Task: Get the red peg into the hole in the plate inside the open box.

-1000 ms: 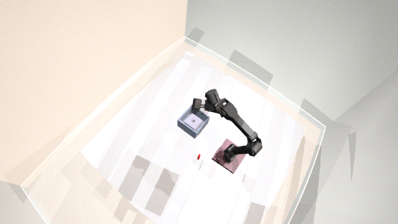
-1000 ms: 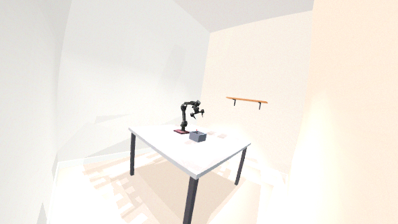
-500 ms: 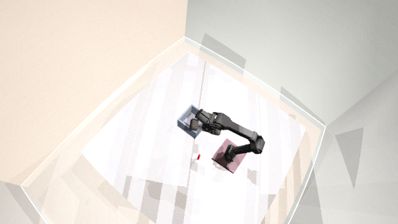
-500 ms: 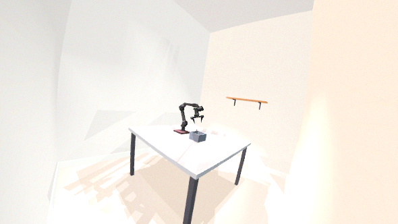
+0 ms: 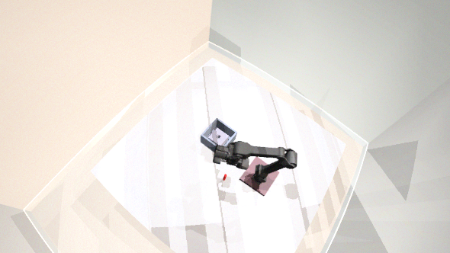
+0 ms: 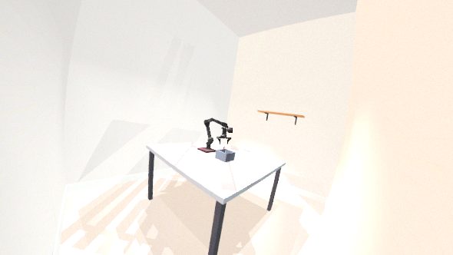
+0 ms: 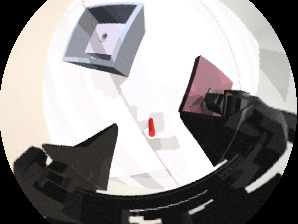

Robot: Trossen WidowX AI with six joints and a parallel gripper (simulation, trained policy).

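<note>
Now: gripper tip 80 mm above the red peg, 40 mm to the right of it and 30 mm past it. The rest, counted from my gripper tip: pale plate (180 mm ahead, 120 mm to the right, 80 mm below); grey box (180 mm ahead, 120 mm to the right, 100 mm below).
</note>
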